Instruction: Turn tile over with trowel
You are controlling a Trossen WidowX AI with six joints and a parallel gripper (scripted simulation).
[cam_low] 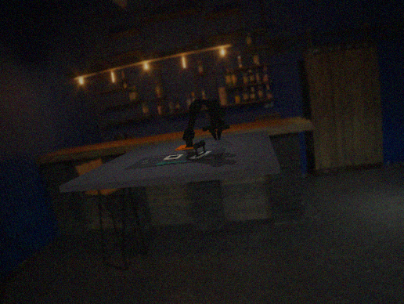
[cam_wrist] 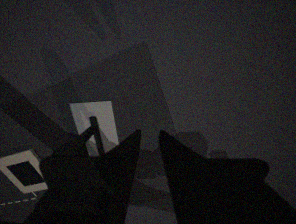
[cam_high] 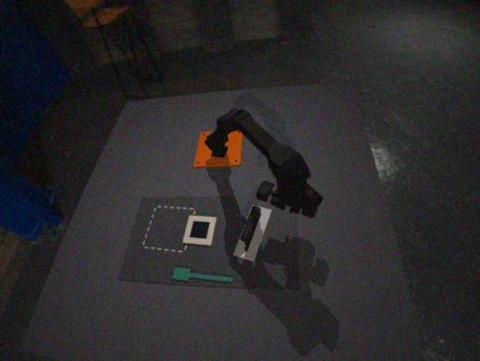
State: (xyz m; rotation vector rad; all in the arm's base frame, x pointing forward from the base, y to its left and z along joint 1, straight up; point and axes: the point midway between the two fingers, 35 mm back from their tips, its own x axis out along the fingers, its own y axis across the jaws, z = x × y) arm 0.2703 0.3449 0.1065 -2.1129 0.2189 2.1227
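My gripper tip is 11 cm to the left of the trowel, 9 cm short of it and 4 cm above it. From my gripper tip the other things lie so: pale tile: 31 cm to the right, 10 cm ahead, 7 cm below; dark mat: 27 cm to the right, 12 cm ahead, 10 cm below; flat teal trowel-shaped piece: 26 cm to the right, 26 cm ahead, 8 cm below.
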